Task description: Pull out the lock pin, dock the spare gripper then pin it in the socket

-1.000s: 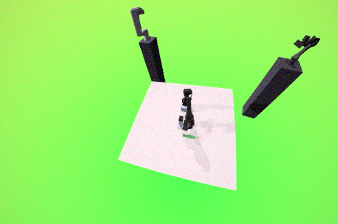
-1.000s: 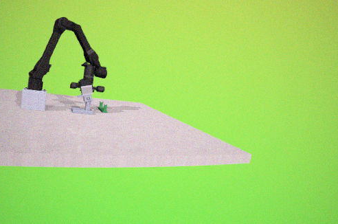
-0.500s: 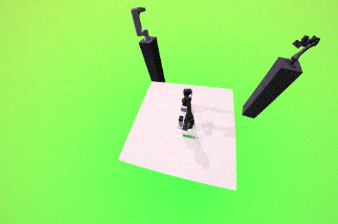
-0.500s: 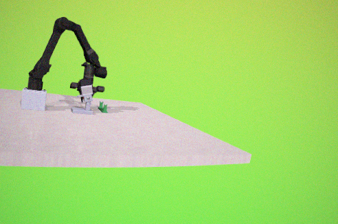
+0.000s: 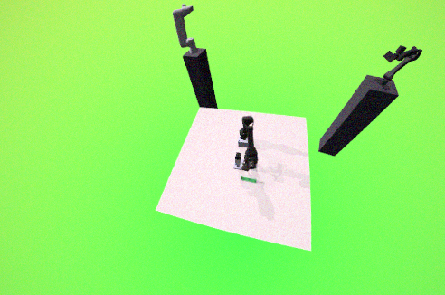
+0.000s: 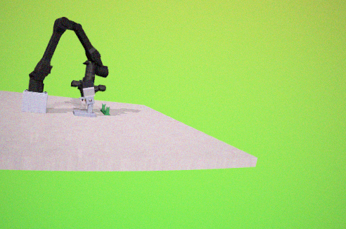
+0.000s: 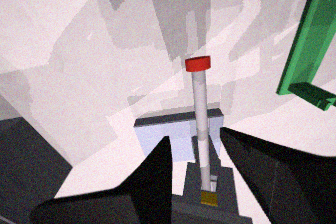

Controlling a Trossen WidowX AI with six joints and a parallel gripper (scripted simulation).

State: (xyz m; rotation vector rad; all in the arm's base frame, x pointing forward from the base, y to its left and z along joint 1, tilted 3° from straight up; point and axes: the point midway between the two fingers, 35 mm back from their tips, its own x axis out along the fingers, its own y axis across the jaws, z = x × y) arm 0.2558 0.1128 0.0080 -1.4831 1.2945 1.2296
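Now: gripper tip 6 cm to the left of the grey mount and 1 cm above it. From my gripper tip the other things lie so: green rest 11 cm ahead, 8 cm to the left, 4 cm below; then spare gripper 1 cm ahead, 6 cm to the right, 6 cm above.
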